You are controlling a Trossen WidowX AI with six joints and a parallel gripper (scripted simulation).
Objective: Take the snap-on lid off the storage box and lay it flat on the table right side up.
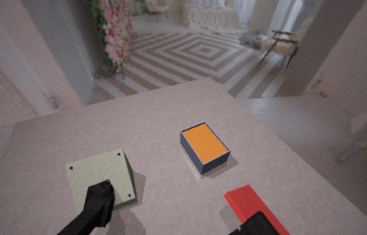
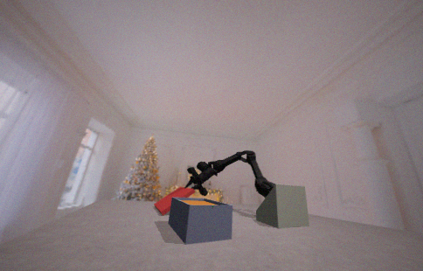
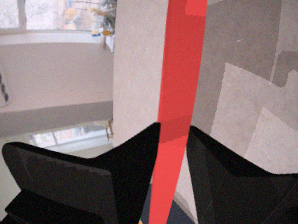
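My gripper tip is now 7 cm short of the red lid, 5 cm above it and 1 cm to the right of it. From my gripper tip the other things lie so: blue storage box (35 cm to the left, 7 cm below, 5 cm ahead).
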